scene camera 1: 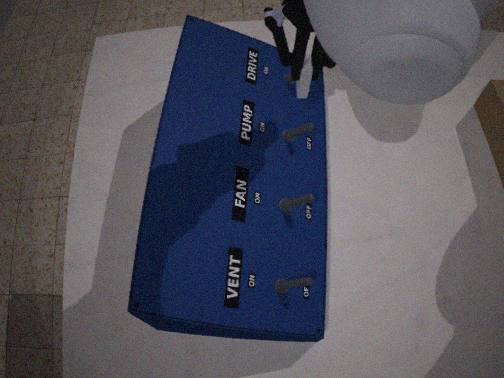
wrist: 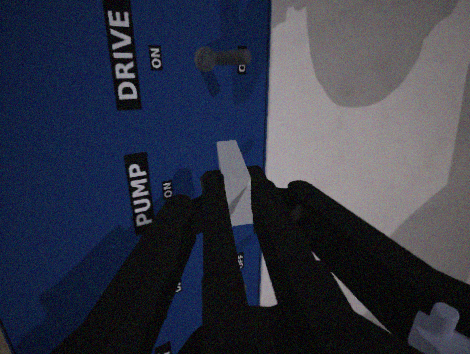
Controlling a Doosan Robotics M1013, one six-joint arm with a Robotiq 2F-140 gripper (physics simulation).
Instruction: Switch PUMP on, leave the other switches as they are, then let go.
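Frame: origin at the arm's base, x ahead, y left, z up, level; centimetres.
Seen in the pictures: gripper, fingertip midpoint: [scene camera 1: 301,90] [wrist: 227,158].
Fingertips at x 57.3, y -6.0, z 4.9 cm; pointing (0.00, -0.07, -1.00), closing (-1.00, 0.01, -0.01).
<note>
Pixels of each thing's top centre, then the offset from my fingertips to it. "spot": a spot on its surface instead. Level surfaces: height alone.
- PUMP switch, surface spot: [scene camera 1: 299,132] spot: dx +0.3, dy +4.9, dz -4.4 cm
- DRIVE lever, middle of its top: [wrist: 227,56] [scene camera 1: 301,66] dx -1.0, dy -7.6, dz -2.7 cm
- FAN lever, middle of its top: [scene camera 1: 300,195] dx +1.2, dy +16.3, dz -2.7 cm
- VENT lever, middle of its top: [scene camera 1: 297,280] dx +2.3, dy +28.3, dz -2.7 cm
- pale table, its level: dz -15.7 cm
The PUMP switch [scene camera 1: 299,132] is a grey lever on the blue panel [scene camera 1: 200,90] [wrist: 65,100], tilted to its OFF side. The gripper hides it in the wrist view. The DRIVE lever [scene camera 1: 288,78] [wrist: 222,57] leans to OFF in the wrist view and is mostly hidden behind the fingers in the scene view. The FAN lever [scene camera 1: 297,201] and VENT lever [scene camera 1: 294,284] also lean to OFF. My gripper [scene camera 1: 305,77] [wrist: 227,158] is shut, with a pale tip piece at its fingertips. It is over the panel between DRIVE and PUMP, apart from the PUMP lever.
The panel lies on a pale table [scene camera 1: 390,210] [wrist: 320,145]. The large grey arm part [scene camera 1: 395,45] hangs over the upper right in the scene view. A brown object [scene camera 1: 492,120] shows at the right edge. Tiled floor [scene camera 1: 35,150] is at the left.
</note>
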